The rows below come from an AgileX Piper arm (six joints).
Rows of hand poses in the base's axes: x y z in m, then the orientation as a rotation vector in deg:
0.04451 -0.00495 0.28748 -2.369 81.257 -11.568
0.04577 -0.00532 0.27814 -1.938 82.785 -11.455
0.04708 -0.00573 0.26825 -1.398 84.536 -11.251
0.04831 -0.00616 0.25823 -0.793 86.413 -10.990
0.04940 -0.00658 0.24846 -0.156 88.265 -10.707
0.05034 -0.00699 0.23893 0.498 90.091 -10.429
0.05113 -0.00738 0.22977 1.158 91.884 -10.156
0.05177 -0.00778 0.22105 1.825 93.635 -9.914
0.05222 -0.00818 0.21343 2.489 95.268 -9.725
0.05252 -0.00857 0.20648 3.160 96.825 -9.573
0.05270 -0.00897 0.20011 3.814 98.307 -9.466
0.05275 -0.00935 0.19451 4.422 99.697 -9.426
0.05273 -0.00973 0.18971 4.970 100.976 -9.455
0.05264 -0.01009 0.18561 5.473 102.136 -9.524
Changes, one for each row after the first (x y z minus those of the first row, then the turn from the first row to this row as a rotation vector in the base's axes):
0.00126 -0.00037 -0.00934 0.480 1.476 -0.270
0.00257 -0.00078 -0.01923 1.102 3.162 -0.554
0.00380 -0.00121 -0.02925 1.805 4.969 -0.845
0.00489 -0.00163 -0.03902 2.536 6.750 -1.138
0.00583 -0.00204 -0.04855 3.267 8.507 -1.443
0.00662 -0.00243 -0.05771 3.991 10.233 -1.753
0.00726 -0.00283 -0.06643 4.694 11.920 -2.086
0.00771 -0.00323 -0.07405 5.350 13.493 -2.444
0.00801 -0.00362 -0.08100 5.980 14.993 -2.827
0.00819 -0.00402 -0.08737 6.564 16.422 -3.224
0.00824 -0.00440 -0.09297 7.070 17.766 -3.633
0.00822 -0.00478 -0.09777 7.486 19.005 -4.046
0.00813 -0.00514 -0.10187 7.841 20.131 -4.451

